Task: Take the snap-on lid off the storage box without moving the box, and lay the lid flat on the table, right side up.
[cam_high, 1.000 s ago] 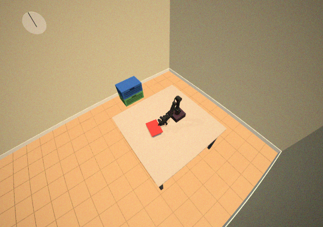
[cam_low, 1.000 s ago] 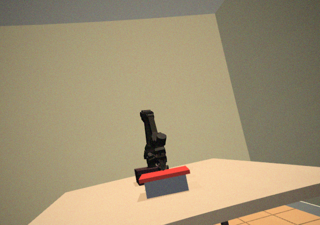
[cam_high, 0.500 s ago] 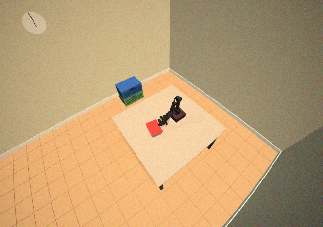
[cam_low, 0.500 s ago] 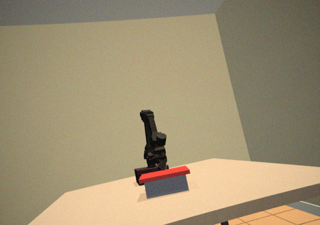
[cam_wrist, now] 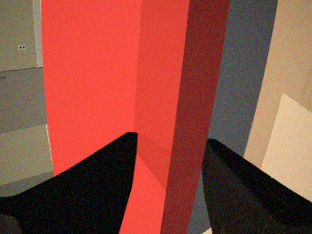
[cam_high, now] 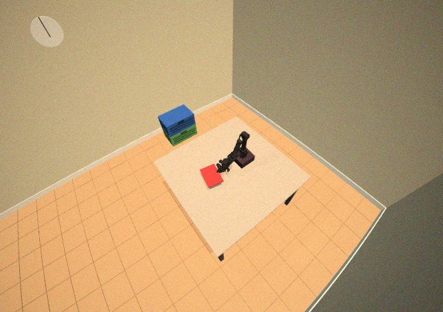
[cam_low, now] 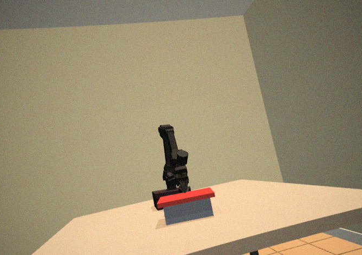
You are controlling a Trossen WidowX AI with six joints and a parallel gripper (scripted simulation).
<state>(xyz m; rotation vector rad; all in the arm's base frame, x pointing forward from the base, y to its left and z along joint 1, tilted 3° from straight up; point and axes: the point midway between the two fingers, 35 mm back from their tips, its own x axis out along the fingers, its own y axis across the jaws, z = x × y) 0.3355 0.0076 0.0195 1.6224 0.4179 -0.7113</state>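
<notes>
My gripper tip is 7 cm short of the red lid and 1 cm to the left of it. From my gripper tip the other things lie so: grey-blue box (7 cm ahead, 1 cm to the right, 4 cm below).
</notes>
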